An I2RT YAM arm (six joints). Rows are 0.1 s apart.
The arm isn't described. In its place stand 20 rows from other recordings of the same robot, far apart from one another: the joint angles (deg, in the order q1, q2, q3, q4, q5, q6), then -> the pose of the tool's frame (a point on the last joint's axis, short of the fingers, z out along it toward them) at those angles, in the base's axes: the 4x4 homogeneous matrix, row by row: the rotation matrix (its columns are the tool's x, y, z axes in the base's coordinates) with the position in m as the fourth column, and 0 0 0 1 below.
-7.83, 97.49, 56.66, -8.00, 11.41, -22.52 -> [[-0.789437, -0.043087, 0.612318, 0.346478], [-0.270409, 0.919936, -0.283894, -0.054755], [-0.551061, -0.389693, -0.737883, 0.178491], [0, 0, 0, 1]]
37.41, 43.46, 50.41, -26.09, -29.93, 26.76 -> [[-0.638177, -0.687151, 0.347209, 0.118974], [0.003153, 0.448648, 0.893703, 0.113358], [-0.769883, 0.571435, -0.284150, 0.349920], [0, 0, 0, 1]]
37.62, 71.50, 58.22, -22.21, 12.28, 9.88 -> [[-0.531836, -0.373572, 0.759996, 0.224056], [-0.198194, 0.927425, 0.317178, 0.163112], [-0.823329, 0.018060, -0.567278, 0.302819], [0, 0, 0, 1]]
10.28, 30.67, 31.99, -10.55, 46.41, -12.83 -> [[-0.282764, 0.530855, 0.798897, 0.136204], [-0.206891, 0.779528, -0.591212, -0.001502], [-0.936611, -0.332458, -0.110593, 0.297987], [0, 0, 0, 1]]
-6.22, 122.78, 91.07, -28.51, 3.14, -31.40 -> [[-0.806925, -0.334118, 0.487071, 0.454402], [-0.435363, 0.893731, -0.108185, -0.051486], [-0.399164, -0.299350, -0.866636, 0.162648], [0, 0, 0, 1]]
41.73, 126.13, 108.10, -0.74, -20.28, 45.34 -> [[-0.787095, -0.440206, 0.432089, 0.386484], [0.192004, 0.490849, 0.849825, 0.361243], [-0.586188, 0.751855, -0.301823, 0.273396], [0, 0, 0, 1]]
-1.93, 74.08, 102.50, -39.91, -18.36, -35.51 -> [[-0.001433, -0.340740, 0.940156, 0.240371], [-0.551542, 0.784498, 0.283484, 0.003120], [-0.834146, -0.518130, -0.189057, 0.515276], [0, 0, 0, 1]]
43.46, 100.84, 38.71, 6.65, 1.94, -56.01 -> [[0.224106, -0.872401, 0.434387, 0.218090], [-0.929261, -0.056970, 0.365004, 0.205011], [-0.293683, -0.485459, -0.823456, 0.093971], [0, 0, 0, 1]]
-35.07, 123.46, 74.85, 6.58, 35.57, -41.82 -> [[-0.955808, 0.246464, 0.160272, 0.355615], [0.008323, 0.567624, -0.823246, -0.274954], [-0.293875, -0.785531, -0.544591, 0.120683], [0, 0, 0, 1]]
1.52, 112.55, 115.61, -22.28, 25.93, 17.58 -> [[-0.196249, 0.470130, 0.860502, 0.463044], [0.266519, 0.870104, -0.414593, -0.003285], [-0.943639, 0.147976, -0.296056, 0.395410], [0, 0, 0, 1]]
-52.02, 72.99, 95.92, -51.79, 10.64, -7.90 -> [[-0.414362, 0.825063, 0.384154, 0.142810], [0.311235, 0.525106, -0.792084, -0.193601], [-0.855241, -0.208648, -0.474372, 0.464059], [0, 0, 0, 1]]
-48.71, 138.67, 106.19, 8.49, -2.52, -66.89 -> [[-0.771338, 0.037466, 0.635322, 0.368882], [-0.514186, 0.551573, -0.656795, -0.417665], [-0.375034, -0.833285, -0.406184, 0.162347], [0, 0, 0, 1]]
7.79, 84.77, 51.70, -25.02, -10.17, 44.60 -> [[-0.757451, 0.429707, 0.491547, 0.288080], [0.593935, 0.766153, 0.245460, 0.045756], [-0.271124, 0.477871, -0.835542, 0.200433], [0, 0, 0, 1]]
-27.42, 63.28, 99.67, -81.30, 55.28, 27.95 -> [[-0.188460, 0.981868, -0.020455, 0.101647], [0.398515, 0.057422, -0.915362, -0.085698], [-0.897590, -0.180661, -0.402111, 0.476404], [0, 0, 0, 1]]
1.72, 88.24, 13.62, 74.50, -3.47, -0.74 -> [[-0.000925, -0.090478, 0.995898, 0.244081], [-0.012925, 0.995816, 0.090459, 0.009485], [-0.999916, -0.012788, -0.002091, 0.156835], [0, 0, 0, 1]]
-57.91, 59.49, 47.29, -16.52, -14.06, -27.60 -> [[-0.554546, 0.509737, 0.657759, 0.131266], [0.038406, 0.805265, -0.591670, -0.193058], [-0.831266, -0.302846, -0.466134, 0.295665], [0, 0, 0, 1]]
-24.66, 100.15, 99.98, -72.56, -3.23, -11.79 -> [[-0.931529, 0.215582, 0.292880, 0.313665], [0.203195, 0.976453, -0.072463, -0.141797], [-0.301605, -0.007990, -0.953399, 0.328038], [0, 0, 0, 1]]
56.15, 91.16, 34.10, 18.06, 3.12, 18.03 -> [[-0.582709, -0.657644, 0.477446, 0.165403], [-0.313961, 0.724054, 0.614145, 0.243132], [-0.749585, 0.207968, -0.628388, 0.135520], [0, 0, 0, 1]]
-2.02, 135.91, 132.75, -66.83, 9.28, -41.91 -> [[-0.758908, -0.560322, 0.331812, 0.494386], [-0.632863, 0.754674, -0.173063, -0.023181], [-0.153439, -0.341330, -0.927335, 0.241047], [0, 0, 0, 1]]
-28.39, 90.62, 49.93, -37.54, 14.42, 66.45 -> [[0.118999, 0.991348, 0.055392, 0.233201], [0.944892, -0.095933, -0.313010, -0.136116], [-0.304988, 0.089587, -0.948133, 0.157052], [0, 0, 0, 1]]
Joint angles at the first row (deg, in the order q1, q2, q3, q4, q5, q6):
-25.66, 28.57, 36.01, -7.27, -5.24, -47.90
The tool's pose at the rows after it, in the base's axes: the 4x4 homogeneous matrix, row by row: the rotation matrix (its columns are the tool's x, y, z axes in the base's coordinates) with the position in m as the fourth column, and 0 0 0 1 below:
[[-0.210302, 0.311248, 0.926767, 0.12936], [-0.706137, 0.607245, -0.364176, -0.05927], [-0.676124, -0.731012, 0.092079, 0.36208], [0, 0, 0, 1]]
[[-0.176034, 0.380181, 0.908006, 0.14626], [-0.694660, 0.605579, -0.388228, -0.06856], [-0.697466, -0.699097, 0.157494, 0.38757], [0, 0, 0, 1]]
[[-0.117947, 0.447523, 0.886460, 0.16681], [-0.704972, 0.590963, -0.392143, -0.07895], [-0.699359, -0.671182, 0.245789, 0.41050], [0, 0, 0, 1]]
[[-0.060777, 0.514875, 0.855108, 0.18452], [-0.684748, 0.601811, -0.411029, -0.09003], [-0.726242, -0.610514, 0.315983, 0.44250], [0, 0, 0, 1]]
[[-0.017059, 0.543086, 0.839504, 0.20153], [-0.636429, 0.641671, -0.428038, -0.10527], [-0.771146, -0.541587, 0.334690, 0.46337], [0, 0, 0, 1]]
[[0.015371, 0.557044, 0.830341, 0.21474], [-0.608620, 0.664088, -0.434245, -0.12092], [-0.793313, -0.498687, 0.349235, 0.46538], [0, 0, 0, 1]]
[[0.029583, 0.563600, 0.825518, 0.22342], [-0.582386, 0.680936, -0.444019, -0.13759], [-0.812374, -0.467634, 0.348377, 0.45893], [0, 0, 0, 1]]
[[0.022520, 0.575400, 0.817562, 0.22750], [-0.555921, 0.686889, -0.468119, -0.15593], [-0.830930, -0.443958, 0.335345, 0.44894], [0, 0, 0, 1]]
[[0.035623, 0.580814, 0.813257, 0.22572], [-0.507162, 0.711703, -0.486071, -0.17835], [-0.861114, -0.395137, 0.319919, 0.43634], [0, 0, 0, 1]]
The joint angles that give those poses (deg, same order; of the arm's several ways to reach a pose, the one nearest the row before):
-25.66, 33.21, 41.30, -2.79, -4.19, -46.85
-25.66, 39.73, 46.40, 2.40, -2.48, -44.67
-25.66, 46.58, 50.90, 9.91, -1.75, -43.38
-26.07, 53.47, 58.74, 13.16, -0.38, -39.92
-27.68, 59.68, 65.68, 13.55, -0.62, -34.86
-29.66, 63.81, 67.75, 16.51, -1.92, -31.44
-32.11, 66.78, 67.85, 19.36, -3.60, -28.59
-35.07, 69.11, 67.24, 21.55, -4.97, -26.34
-39.30, 71.18, 66.00, 24.02, -7.99, -21.93

